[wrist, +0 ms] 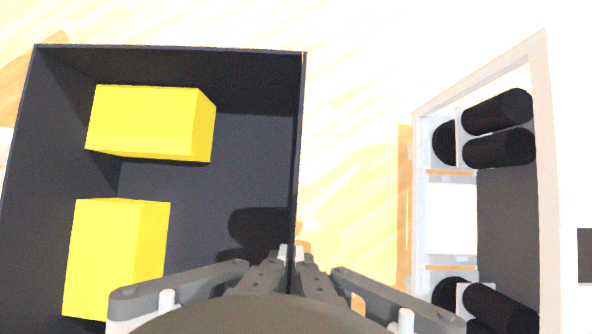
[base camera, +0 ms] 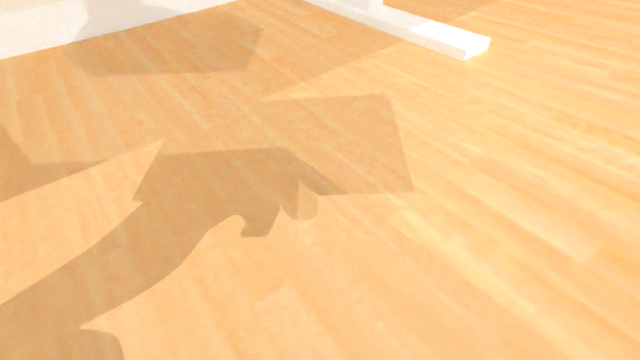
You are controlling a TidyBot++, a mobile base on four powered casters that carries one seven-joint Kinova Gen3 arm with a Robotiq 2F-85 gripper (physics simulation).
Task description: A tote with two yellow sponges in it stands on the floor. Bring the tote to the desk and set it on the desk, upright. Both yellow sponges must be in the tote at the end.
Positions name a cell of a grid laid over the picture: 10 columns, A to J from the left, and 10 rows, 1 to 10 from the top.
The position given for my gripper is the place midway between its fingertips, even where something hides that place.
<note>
I see my gripper (wrist: E8) and a dark grey tote (wrist: E7).
The base camera view misses the dark grey tote: it is out of frame.
</note>
